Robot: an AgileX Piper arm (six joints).
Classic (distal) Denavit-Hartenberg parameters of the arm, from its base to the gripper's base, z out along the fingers. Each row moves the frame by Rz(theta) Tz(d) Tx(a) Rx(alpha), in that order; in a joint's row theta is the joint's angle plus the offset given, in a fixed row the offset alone. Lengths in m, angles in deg.
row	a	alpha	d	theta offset
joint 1	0	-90	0.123	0
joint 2	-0.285	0	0	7.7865
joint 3	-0.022	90	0	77.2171
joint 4	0	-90	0.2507	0
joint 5	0	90	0	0
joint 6	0	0	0.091	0
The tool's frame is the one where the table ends.
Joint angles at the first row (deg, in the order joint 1, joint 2, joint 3, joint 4, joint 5, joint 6):
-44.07 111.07 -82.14 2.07 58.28 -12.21
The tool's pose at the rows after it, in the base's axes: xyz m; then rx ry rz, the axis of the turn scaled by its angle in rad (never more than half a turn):
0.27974 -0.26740 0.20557 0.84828 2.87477 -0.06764
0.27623 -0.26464 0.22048 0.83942 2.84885 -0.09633
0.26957 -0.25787 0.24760 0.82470 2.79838 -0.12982
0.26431 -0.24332 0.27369 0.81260 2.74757 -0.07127
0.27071 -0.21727 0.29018 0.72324 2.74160 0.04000
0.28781 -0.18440 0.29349 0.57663 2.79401 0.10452
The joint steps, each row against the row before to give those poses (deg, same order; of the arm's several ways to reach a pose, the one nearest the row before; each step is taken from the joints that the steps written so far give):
0.00 -0.69 0.00 -0.28 0.01 0.20
0.00 -2.31 0.11 -0.35 0.32 0.14
0.00 -4.16 0.00 0.16 0.92 0.00
0.25 -4.19 0.00 3.70 2.52 -0.85
2.69 -2.74 0.00 4.74 3.21 -1.88
5.75 -0.64 0.00 1.15 2.30 -0.55

